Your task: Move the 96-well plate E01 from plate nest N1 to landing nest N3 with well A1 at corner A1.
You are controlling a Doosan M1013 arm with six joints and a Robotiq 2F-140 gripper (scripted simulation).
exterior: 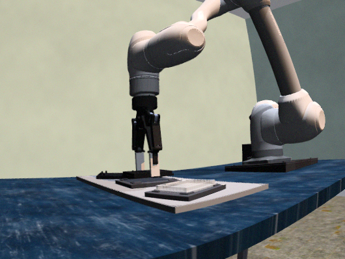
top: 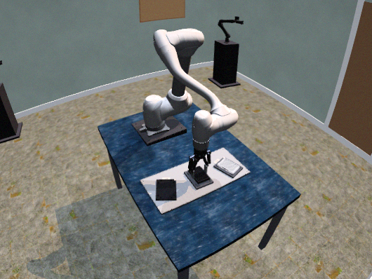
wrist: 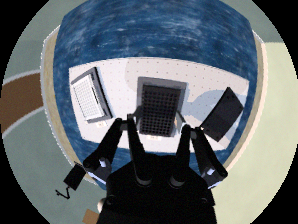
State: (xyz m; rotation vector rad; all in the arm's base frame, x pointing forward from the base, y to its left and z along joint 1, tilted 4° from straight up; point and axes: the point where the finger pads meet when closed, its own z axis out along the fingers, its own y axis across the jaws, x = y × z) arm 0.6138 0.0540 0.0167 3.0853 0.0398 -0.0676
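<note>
Right now my hand is 2 cm above the dark 96-well plate. Also, from my hand: dark nest (5 cm below); clear 96-well plate (22 cm to the left, 4 cm below, 1 cm ahead).
</note>
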